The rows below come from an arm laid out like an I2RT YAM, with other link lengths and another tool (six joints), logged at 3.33 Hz.
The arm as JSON. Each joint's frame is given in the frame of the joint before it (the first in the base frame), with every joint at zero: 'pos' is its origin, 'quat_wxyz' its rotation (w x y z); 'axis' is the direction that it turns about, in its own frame. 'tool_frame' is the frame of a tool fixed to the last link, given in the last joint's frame.
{
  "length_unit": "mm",
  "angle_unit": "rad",
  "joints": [
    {
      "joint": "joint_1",
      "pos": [
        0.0,
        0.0,
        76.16
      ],
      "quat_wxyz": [
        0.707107,
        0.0,
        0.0,
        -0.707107
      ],
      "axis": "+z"
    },
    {
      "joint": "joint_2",
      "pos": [
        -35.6,
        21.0,
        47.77
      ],
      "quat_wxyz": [
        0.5,
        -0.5,
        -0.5,
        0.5
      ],
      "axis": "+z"
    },
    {
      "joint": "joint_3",
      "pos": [
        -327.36,
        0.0,
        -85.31
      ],
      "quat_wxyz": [
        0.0,
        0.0,
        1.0,
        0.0
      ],
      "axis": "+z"
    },
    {
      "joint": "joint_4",
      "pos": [
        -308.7,
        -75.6,
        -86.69
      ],
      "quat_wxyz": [
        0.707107,
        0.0,
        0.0,
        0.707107
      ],
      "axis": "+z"
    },
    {
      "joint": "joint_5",
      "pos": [
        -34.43,
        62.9,
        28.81
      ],
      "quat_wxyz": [
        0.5,
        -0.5,
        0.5,
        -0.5
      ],
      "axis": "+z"
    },
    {
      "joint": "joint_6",
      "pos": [
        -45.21,
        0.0,
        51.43
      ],
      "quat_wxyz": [
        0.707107,
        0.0,
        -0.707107,
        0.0
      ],
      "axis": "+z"
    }
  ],
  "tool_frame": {
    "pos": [
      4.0,
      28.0,
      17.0
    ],
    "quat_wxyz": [
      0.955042,
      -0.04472,
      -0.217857,
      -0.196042
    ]
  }
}
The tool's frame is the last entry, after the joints.
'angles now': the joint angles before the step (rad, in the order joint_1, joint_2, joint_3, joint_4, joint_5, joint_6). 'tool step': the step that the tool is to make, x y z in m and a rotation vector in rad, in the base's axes. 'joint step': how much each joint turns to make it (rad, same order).
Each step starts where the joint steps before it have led.
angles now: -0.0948, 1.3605, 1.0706, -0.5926, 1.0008, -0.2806
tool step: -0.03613, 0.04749, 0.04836, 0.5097, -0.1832, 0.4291
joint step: 0.0012, -0.1846, 0.0286, -0.1053, -0.6756, 0.0488
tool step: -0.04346, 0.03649, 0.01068, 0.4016, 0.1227, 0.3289
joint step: 0.0003, -0.0580, 0.0065, -0.2281, -0.5082, 0.0061
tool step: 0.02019, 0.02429, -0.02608, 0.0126, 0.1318, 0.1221
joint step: 0.0981, 0.1121, 0.0000, -0.0233, -0.0186, -0.0171
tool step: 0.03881, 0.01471, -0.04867, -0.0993, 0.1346, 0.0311
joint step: 0.0678, 0.1779, 0.0000, 0.0385, 0.1006, -0.0057
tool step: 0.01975, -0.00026, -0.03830, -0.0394, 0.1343, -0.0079
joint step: 0.0004, 0.1281, 0.0000, -0.0087, 0.0307, -0.0004
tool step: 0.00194, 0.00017, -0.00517, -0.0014, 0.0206, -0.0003
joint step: 0.0001, 0.0172, 0.0000, -0.0035, 0.0000, 0.0004
